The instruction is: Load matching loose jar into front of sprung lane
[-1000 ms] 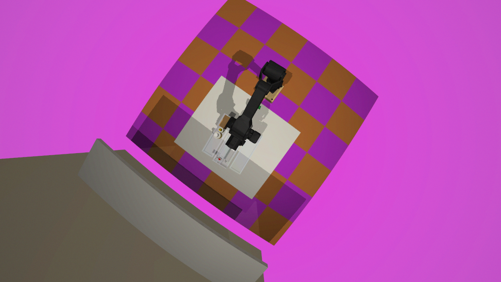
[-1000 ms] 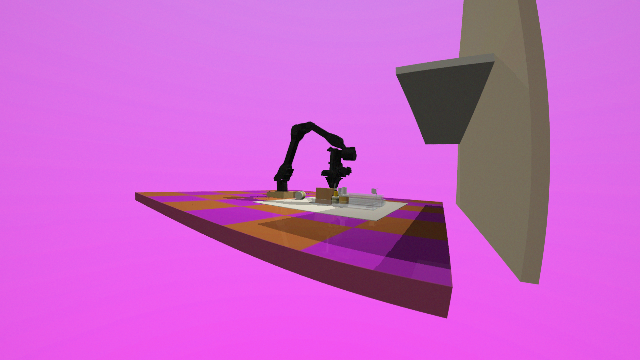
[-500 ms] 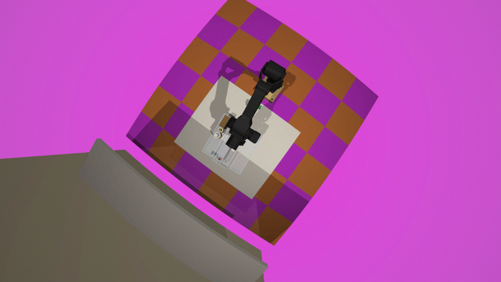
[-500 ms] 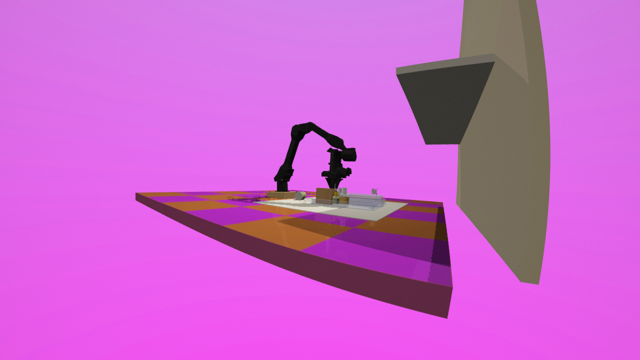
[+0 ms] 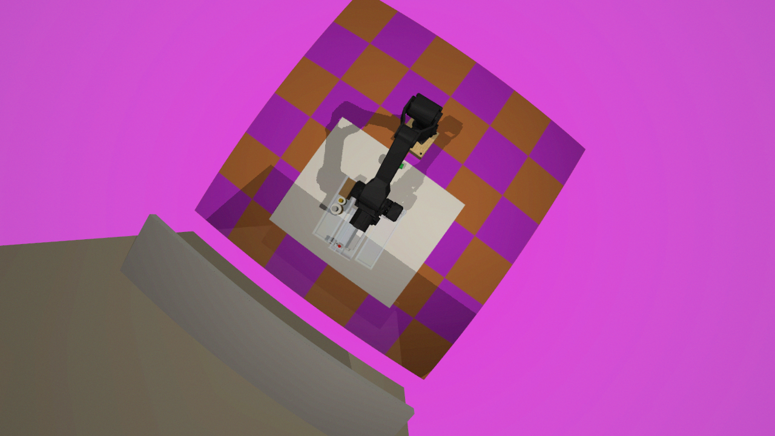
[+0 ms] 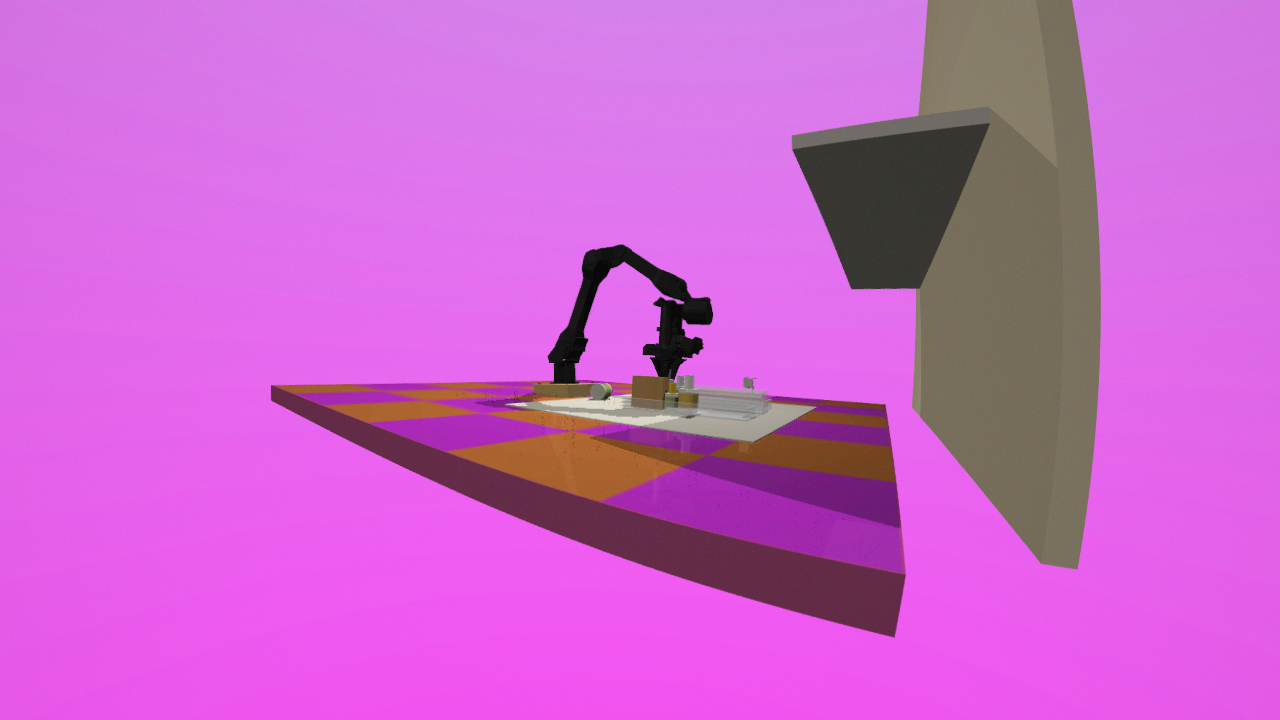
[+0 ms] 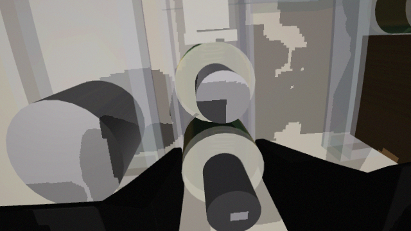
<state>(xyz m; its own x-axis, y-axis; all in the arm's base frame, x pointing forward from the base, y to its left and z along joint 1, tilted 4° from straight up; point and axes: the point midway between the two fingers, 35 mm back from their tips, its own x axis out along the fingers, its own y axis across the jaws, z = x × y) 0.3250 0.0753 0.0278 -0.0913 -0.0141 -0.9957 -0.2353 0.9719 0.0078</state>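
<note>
Now: gripper tip 120 mm to the left of the brown box, 40 mm short of it and 10 mm above it. The rest, counted from my gripper tip: clear lane rack 140 mm ahead, 30 mm below, 10 mm to the left.
</note>
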